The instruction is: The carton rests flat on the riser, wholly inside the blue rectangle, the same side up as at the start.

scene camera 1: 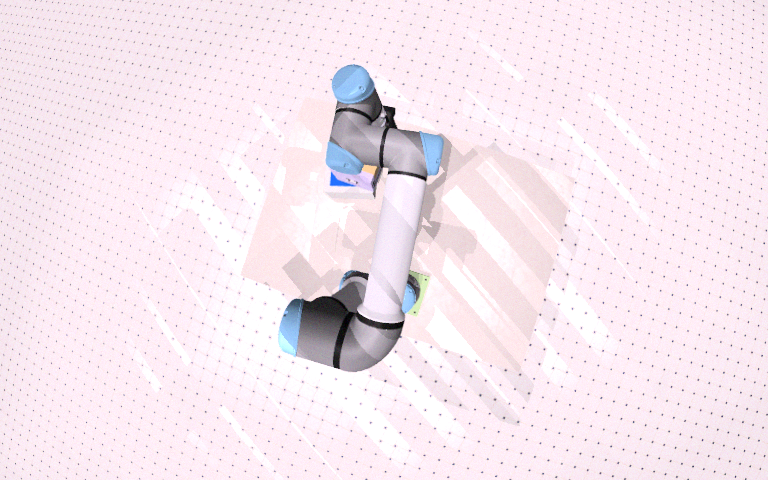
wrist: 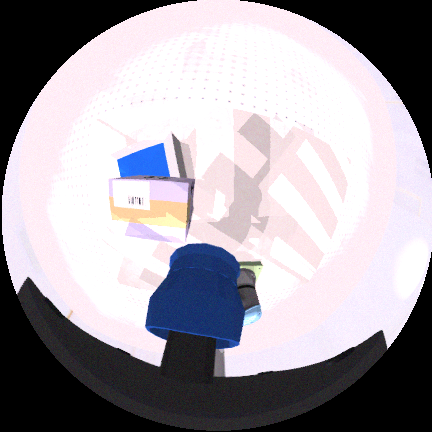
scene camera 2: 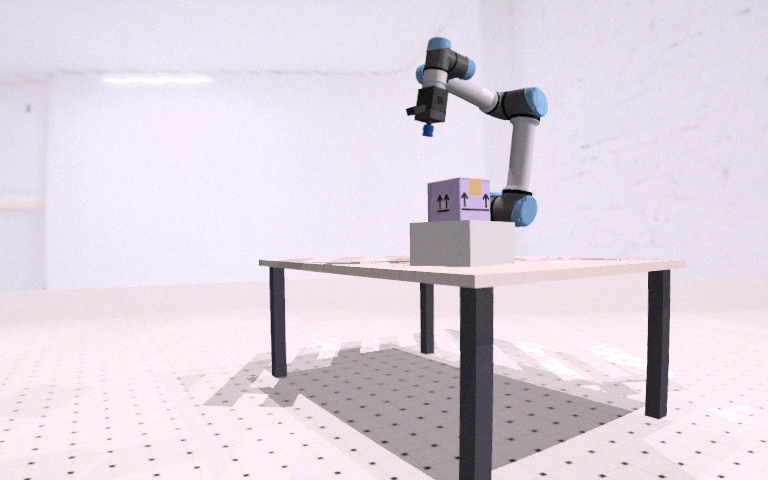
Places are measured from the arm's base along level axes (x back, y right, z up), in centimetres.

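Where they show: hand, its tool point: [wrist: 203, 271] [scene camera 2: 427, 135]; arm's base, origin of its link: [wrist: 240, 278].
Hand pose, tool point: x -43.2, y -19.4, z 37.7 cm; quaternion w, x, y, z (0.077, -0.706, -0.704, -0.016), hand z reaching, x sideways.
Each offset is from my tool point to the centre of the thing.
The lilac carton {dx +2.7, dy -11.0, dz -22.1 cm} [scene camera 1: 363, 178] [scene camera 2: 458, 200] [wrist: 172, 191], with orange tape and a barcode label, stands flat on the light grey riser {dx -0.3, dy -16.6, dz -34.5 cm} [scene camera 1: 351, 194] [scene camera 2: 438, 243] [wrist: 173, 155]. Its side arrows point up in scene camera 2. Part of the blue rectangle {dx -0.3, dy -16.6, dz -28.5 cm} [scene camera 1: 338, 180] [wrist: 144, 161] shows on the riser beside the carton. The carton hides the rest, so I cannot tell whether it is wholly inside. My suction cup [scene camera 2: 428, 134] [wrist: 205, 252] is open, holding nothing, well above the carton and apart from it. The arm hides the cup and much of the carton in scene camera 1.
The riser stands on the pale table [scene camera 1: 487, 316] [scene camera 2: 566, 273], which has dark legs. The arm's base is on a green plate [scene camera 1: 421, 300] [wrist: 256, 268] on the table. The upper arm links reach over the table toward the riser.
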